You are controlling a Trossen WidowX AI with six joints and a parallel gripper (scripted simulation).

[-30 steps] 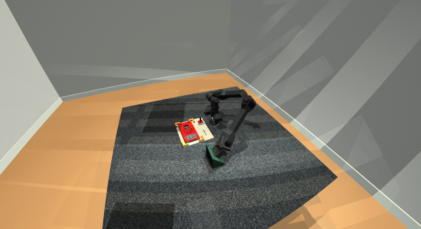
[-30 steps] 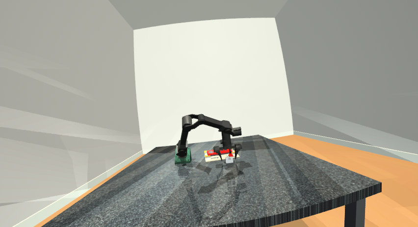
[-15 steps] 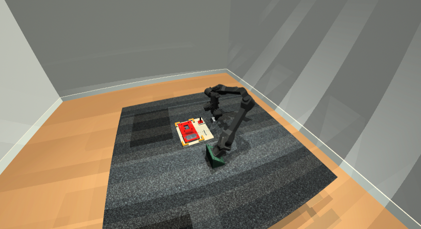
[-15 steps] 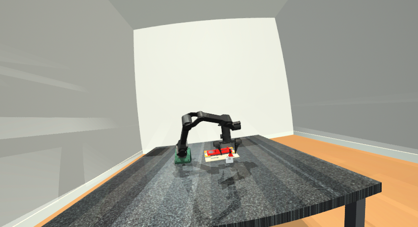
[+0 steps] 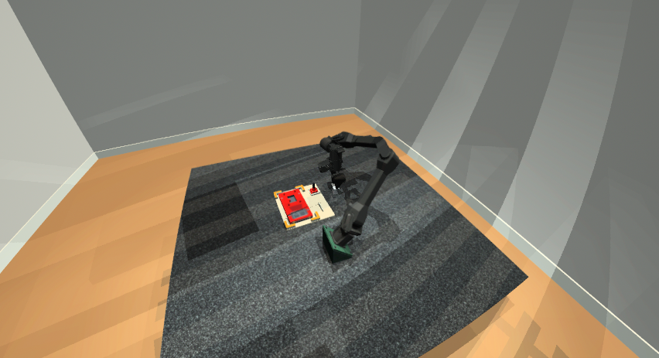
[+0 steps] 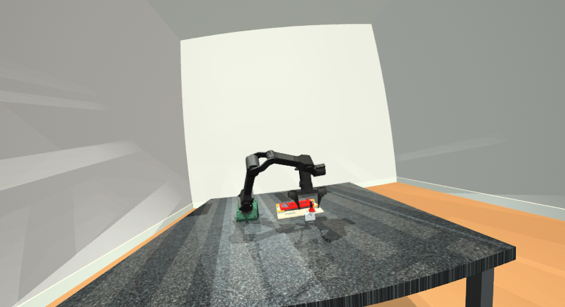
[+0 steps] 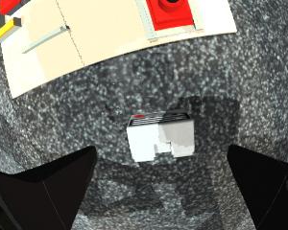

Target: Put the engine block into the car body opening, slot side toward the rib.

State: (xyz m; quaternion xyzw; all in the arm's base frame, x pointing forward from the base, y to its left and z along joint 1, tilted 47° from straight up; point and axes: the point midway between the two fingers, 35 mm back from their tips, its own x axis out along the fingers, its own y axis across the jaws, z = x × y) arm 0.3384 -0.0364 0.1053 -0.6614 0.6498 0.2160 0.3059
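Right now the grey engine block is 30 mm below my gripper tip.
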